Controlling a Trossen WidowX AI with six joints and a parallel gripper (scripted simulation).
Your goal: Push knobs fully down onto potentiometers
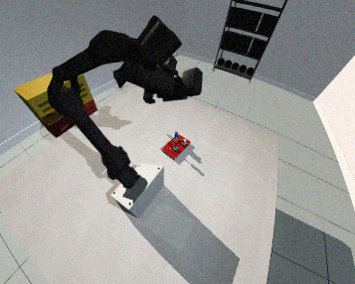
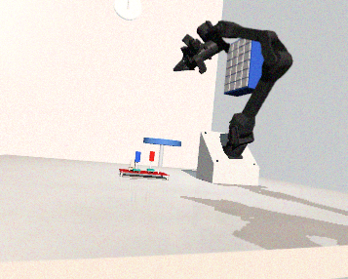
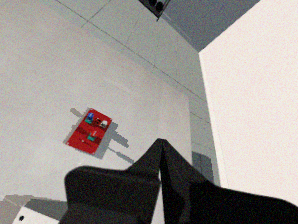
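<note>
The red knob lies 320 mm below my gripper tip, 60 mm ahead of it and 40 mm to the left of it. The rest, counted from my gripper tip: blue knob 330 mm below, 120 mm ahead, 70 mm to the left.
</note>
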